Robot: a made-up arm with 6 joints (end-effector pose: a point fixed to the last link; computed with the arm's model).
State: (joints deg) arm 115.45 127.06 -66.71 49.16 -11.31 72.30
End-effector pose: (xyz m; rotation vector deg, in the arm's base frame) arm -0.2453 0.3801 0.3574 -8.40 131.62 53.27
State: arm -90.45 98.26 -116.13 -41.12 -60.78 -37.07
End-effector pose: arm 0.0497 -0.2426 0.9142 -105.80 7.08 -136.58
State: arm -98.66 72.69 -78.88 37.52 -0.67 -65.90
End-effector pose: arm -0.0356 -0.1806 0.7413 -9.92 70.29 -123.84
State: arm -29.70 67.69 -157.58 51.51 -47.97 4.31
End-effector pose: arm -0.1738 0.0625 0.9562 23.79 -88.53 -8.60
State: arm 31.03 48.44 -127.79 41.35 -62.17 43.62
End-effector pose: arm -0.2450 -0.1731 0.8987 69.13 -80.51 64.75
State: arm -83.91 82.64 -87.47 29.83 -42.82 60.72
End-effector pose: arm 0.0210 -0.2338 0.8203 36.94 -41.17 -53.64
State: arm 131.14 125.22 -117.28 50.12 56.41 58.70
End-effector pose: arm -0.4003 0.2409 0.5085 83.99 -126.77 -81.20
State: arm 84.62 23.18 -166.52 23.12 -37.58 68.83
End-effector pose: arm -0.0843 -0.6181 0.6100 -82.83 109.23 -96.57
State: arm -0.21 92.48 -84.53 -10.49 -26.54 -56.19
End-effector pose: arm 0.3203 -0.0040 0.7705 -76.45 10.44 -57.73
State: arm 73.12 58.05 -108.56 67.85 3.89 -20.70
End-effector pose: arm -0.0720 0.0357 0.8771 13.22 5.14 83.98
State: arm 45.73 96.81 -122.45 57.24 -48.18 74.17
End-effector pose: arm 0.2006 0.2020 0.8747 95.37 -1.42 88.34
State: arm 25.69 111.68 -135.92 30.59 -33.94 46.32
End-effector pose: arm 0.3546 0.1931 0.8229 45.36 -3.61 45.70
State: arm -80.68 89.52 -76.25 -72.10 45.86 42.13
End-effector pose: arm -0.0627 -0.2403 0.6942 21.72 113.68 -117.37
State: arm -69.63 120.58 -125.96 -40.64 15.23 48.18
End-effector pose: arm 0.1322 -0.4631 0.6423 18.94 54.53 -88.67
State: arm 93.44 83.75 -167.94 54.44 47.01 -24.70
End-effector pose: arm -0.1256 0.0934 0.9137 -13.81 -34.97 99.80
